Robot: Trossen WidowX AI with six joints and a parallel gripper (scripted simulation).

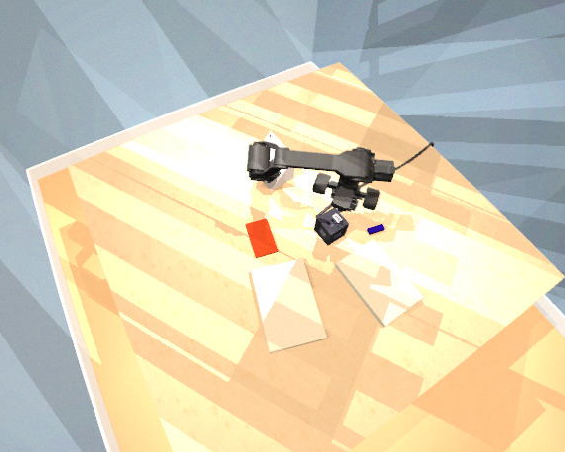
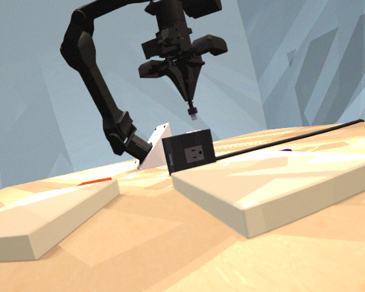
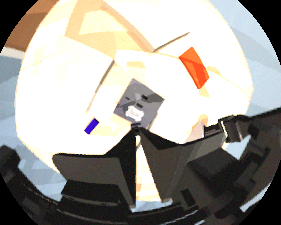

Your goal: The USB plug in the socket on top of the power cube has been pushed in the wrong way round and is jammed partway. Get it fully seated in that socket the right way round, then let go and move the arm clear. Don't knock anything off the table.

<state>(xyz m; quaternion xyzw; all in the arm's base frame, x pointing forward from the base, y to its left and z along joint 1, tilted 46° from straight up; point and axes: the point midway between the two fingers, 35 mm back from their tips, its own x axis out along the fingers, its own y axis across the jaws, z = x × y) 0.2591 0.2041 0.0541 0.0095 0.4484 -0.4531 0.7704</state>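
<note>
Now: gripper tip 2 cm above the usb plug. Also, from my gripper tip: red flat block (24 cm to the right, 13 cm below, 7 cm behind); then small dark blue block (13 cm to the left, 13 cm below, 7 cm ahead).
</note>
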